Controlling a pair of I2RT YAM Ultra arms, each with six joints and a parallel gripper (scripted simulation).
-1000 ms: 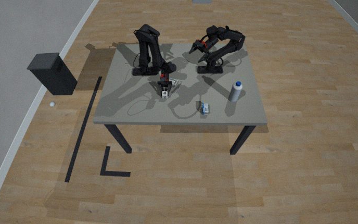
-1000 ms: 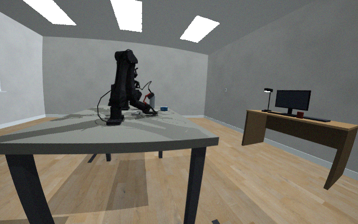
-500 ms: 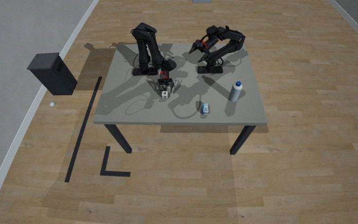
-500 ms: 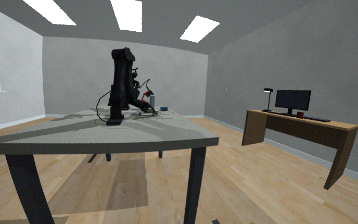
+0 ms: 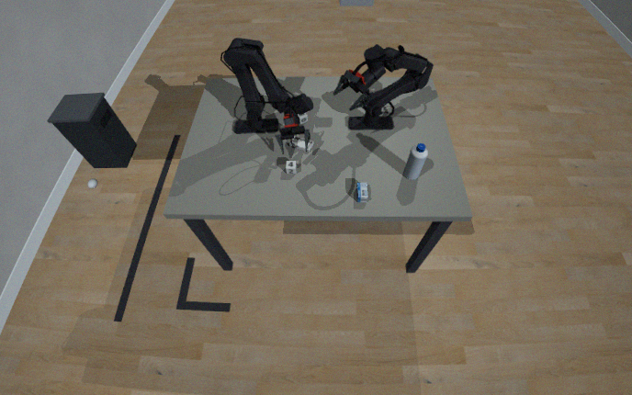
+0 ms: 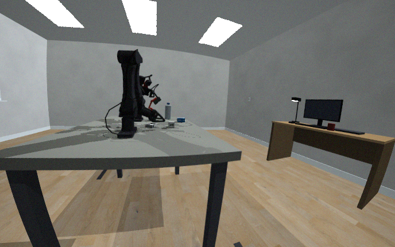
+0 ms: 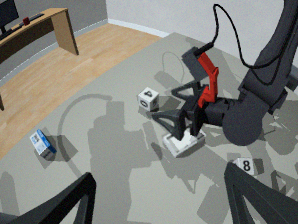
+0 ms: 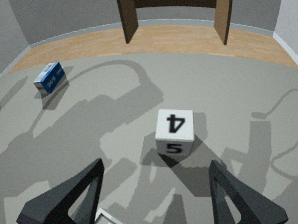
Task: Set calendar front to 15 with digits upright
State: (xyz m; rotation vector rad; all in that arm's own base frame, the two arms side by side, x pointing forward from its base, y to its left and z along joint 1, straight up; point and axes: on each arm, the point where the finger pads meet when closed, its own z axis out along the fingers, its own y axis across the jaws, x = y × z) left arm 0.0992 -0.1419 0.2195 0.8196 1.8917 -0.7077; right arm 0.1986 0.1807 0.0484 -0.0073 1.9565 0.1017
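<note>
Right now the white calendar tray is 80 mm behind my right hand, 30 mm to the left of it and 50 mm below it. Round my right hand: white digit cube 230 mm behind, 30 mm to the left, 40 mm below.
</note>
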